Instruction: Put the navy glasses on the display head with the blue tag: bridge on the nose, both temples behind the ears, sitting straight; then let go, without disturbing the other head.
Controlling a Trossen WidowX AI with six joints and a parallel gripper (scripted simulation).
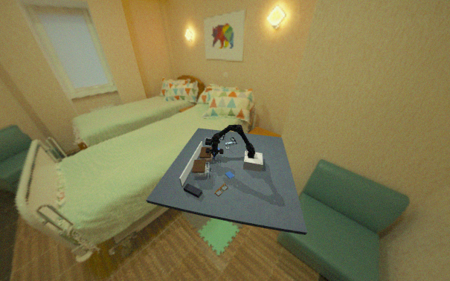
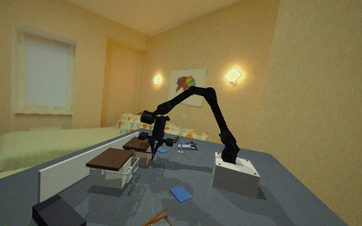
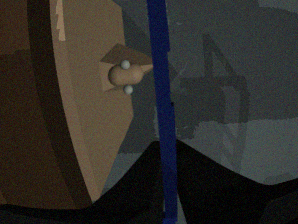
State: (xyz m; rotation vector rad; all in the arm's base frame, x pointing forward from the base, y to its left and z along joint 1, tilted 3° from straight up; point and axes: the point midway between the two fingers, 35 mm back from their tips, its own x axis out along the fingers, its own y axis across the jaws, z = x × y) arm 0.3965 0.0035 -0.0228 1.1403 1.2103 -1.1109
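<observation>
My gripper tip is now 7 cm short of the display head, 3 cm to the left of it and 1 cm above it. Also, from my gripper tip: dark case: 42 cm to the left, 13 cm ahead, 5 cm below; pale head: 19 cm to the left, 9 cm ahead, 1 cm below; upright panel: 22 cm ahead, 7 cm to the left, 1 cm below.
</observation>
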